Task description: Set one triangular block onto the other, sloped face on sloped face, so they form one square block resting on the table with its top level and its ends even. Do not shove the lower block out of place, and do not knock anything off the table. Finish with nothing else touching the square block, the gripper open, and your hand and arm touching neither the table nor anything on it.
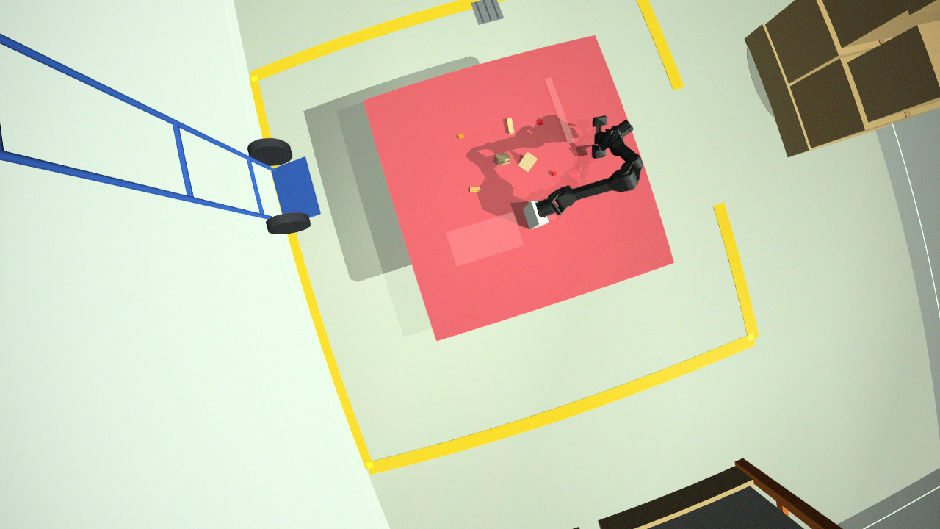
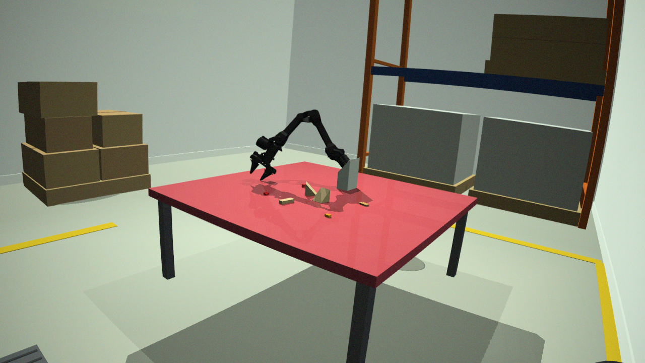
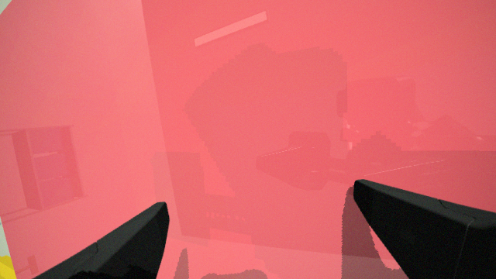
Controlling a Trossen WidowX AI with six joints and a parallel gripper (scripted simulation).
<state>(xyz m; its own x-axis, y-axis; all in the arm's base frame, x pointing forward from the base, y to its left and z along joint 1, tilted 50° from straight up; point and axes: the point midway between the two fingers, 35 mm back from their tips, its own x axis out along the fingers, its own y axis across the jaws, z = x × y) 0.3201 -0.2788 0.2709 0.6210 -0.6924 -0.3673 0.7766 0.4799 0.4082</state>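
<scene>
Right now the tan bar is 14 cm ahead of my gripper tip, 40 cm to the left of it and 2 cm below it. The rest, counted from my gripper tip: orange piece 14 cm ahead, 65 cm to the left, 2 cm below; then small red cube 15 cm behind, 24 cm to the left, 2 cm below; then brown piece 14 cm behind, 65 cm to the left, 2 cm below.
</scene>
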